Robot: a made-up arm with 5 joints. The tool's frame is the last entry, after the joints. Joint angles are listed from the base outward.
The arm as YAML. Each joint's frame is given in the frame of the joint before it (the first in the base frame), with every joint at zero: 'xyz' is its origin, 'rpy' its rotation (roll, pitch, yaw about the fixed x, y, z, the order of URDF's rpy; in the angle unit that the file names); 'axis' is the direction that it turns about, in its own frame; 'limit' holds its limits. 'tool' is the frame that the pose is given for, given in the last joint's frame.
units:
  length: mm
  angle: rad
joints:
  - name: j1
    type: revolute
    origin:
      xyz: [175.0, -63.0, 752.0]
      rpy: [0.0, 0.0, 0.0]
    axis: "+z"
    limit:
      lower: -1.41
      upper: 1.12
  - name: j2
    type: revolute
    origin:
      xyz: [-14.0, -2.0, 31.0]
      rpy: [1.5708, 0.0, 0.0]
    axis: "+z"
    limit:
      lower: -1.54
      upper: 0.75
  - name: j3
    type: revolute
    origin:
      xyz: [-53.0, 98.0, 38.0]
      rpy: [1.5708, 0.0, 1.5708]
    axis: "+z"
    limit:
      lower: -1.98
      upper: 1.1
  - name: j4
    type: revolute
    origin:
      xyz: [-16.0, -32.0, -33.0]
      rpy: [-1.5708, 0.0, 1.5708]
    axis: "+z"
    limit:
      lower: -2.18
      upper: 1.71
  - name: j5
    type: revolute
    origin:
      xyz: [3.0, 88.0, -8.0]
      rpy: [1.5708, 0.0, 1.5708]
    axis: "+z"
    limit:
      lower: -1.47
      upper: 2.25
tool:
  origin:
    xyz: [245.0, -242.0, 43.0]
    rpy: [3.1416, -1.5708, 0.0]
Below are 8 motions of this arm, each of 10 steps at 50 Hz.
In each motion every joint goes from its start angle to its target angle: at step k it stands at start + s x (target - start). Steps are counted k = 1, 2, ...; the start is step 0. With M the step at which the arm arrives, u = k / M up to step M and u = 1 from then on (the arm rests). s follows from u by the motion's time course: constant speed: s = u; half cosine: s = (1 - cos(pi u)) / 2; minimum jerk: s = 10 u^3 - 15 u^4 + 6 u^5.
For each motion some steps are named. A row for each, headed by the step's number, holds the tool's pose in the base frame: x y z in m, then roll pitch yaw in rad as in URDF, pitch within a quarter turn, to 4 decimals.
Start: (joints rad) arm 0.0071 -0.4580 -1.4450 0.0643 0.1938
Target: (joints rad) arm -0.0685 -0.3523 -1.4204 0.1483 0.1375
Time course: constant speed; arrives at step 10
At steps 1, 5, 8, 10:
1: -0.2088 0.0813 1.0807 0.4930 -1.1764 -0.3389
5: -0.2164 0.1011 1.0546 0.5704 -1.2437 -0.4708
8: -0.2200 0.1163 1.0349 0.6595 -1.2910 -0.6008
10: -0.2215 0.1265 1.0217 0.7407 -1.3203 -0.7092

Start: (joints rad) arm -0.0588 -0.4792 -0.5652 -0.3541 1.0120
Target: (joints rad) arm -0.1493 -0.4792 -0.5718 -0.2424 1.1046
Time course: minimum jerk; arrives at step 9
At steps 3, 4, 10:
3: -0.2260 -0.2480 1.0869 1.9342 -0.3055 -1.0692
4: -0.2349 -0.2365 1.0797 1.9562 -0.3193 -1.1026
10: -0.2599 -0.1980 1.0557 2.0292 -0.3634 -1.2114

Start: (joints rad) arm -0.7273 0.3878 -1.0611 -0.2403 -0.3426
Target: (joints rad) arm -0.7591 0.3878 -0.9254 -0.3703 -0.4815
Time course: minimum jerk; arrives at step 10
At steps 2, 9, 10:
2: -0.0056 0.3517 0.9548 1.5741 -1.0607 -2.4884
9: 0.0148 0.3194 1.0168 1.2432 -0.9733 -2.2369
10: 0.0150 0.3191 1.0173 1.2406 -0.9724 -2.2349

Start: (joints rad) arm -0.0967 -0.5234 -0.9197 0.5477 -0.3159
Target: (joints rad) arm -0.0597 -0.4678 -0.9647 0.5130 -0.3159
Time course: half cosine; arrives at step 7
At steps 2, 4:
2: -0.0041 0.2243 1.0981 1.1380 -1.0172 -1.8755
4: -0.0185 0.2217 1.0914 1.1651 -1.0269 -1.8661

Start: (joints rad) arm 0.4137 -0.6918 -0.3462 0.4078 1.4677
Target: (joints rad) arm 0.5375 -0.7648 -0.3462 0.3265 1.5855
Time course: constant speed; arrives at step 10
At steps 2, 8, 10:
2: -0.2250 -0.2548 0.9356 2.4508 -0.5078 -1.2317
8: -0.1884 -0.3029 0.9396 2.4508 -0.4813 -1.0896
10: -0.1749 -0.3175 0.9406 2.4515 -0.4712 -1.0433

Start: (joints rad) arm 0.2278 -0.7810 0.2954 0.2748 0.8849
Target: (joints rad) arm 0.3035 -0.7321 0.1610 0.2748 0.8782
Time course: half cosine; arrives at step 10
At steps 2, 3, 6, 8, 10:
2: -0.1536 -0.0669 1.2028 1.6391 0.0013 -1.7273
3: -0.1567 -0.0707 1.2001 1.6474 -0.0065 -1.7086
6: -0.1684 -0.0868 1.1891 1.6803 -0.0396 -1.6340
8: -0.1744 -0.0961 1.1828 1.6983 -0.0591 -1.5933
10: -0.1766 -0.0998 1.1804 1.7050 -0.0667 -1.5779

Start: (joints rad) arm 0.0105 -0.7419 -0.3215 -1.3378 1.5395
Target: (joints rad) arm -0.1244 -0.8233 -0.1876 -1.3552 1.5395
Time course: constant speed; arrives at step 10
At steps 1, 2, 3, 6, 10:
1: 0.0440 -0.4696 0.8327 2.6199 0.6594 -0.2830
2: 0.0360 -0.4659 0.8296 2.6302 0.6708 -0.2981
3: 0.0281 -0.4620 0.8267 2.6405 0.6821 -0.3132
6: 0.0046 -0.4490 0.8182 2.6713 0.7159 -0.3585
10: -0.0258 -0.4288 0.8079 2.7124 0.7605 -0.4187

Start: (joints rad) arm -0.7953 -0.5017 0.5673 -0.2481 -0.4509
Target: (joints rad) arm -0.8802 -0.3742 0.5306 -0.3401 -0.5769
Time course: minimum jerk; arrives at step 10
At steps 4, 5, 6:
4: -0.0820 -0.1741 1.1985 0.7058 0.6140 -2.3693
5: -0.0839 -0.1700 1.1956 0.7220 0.6128 -2.3465
6: -0.0855 -0.1656 1.1929 0.7379 0.6101 -2.3238

